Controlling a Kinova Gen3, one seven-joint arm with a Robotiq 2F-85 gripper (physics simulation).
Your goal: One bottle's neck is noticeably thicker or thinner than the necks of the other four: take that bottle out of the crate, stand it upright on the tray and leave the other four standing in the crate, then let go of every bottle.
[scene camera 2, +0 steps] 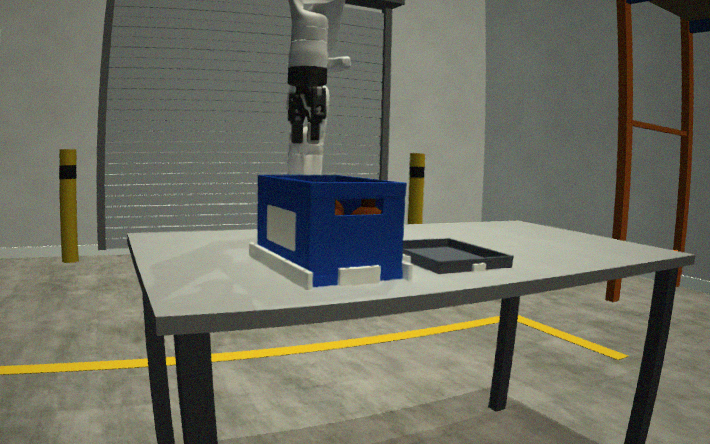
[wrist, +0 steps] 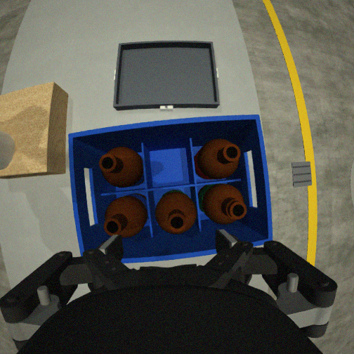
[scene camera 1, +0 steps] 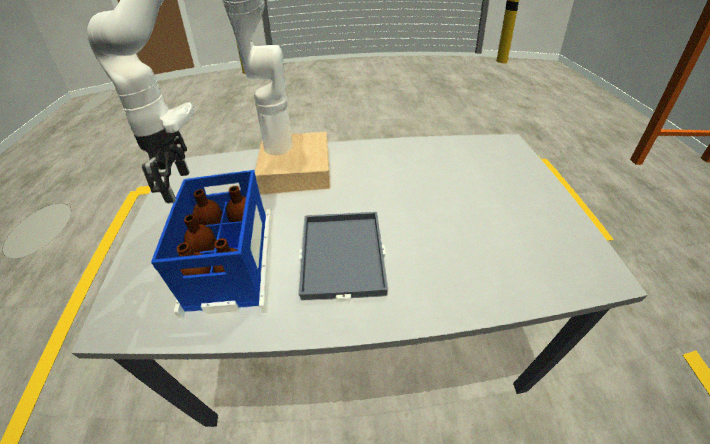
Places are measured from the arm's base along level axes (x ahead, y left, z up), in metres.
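Pixels of known places: gripper, fingertip midpoint: (scene camera 2: 304,143) (scene camera 1: 178,187); arm's base, origin of the base link: (scene camera 1: 278,147).
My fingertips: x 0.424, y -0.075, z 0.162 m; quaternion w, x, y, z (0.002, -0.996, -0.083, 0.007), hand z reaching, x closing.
For each thing: its top centre in the pictures, then the offset to it from my fingertips. "spot": a spot on its surface instead. Level surfaces: height alone.
- blue crate, middle of its top: (scene camera 2: 326,178) (scene camera 1: 207,210) dx -0.004, dy +0.045, dz -0.065 m
- dark tray, surface spot: (scene camera 2: 445,254) spot: dx -0.086, dy +0.344, dz -0.235 m
- grey table, its level: dz -0.241 m
The blue crate (scene camera 1: 209,290) (scene camera 2: 356,240) (wrist: 265,200) holds five brown bottles, all standing. In the wrist view they are at upper left (wrist: 125,169), upper right (wrist: 217,159), lower left (wrist: 127,212), lower middle (wrist: 175,212) and lower right (wrist: 220,200); the upper middle compartment is empty. The necks tilt apart in perspective, and I cannot tell which differs in thickness. The dark tray (scene camera 1: 342,256) (scene camera 2: 445,254) (wrist: 166,75) is empty. My gripper (scene camera 1: 175,183) (scene camera 2: 305,137) (wrist: 168,243) is open and empty, above crate height, by the long side away from the tray.
White stops (scene camera 1: 219,306) (scene camera 2: 358,274) stand around the crate's foot on the grey table (scene camera 1: 471,235) (scene camera 2: 549,251) (wrist: 175,20). The wooden block (scene camera 1: 293,178) (wrist: 30,125) under the arm's base is close to the crate's back end. Crate walls and dividers surround the bottles.
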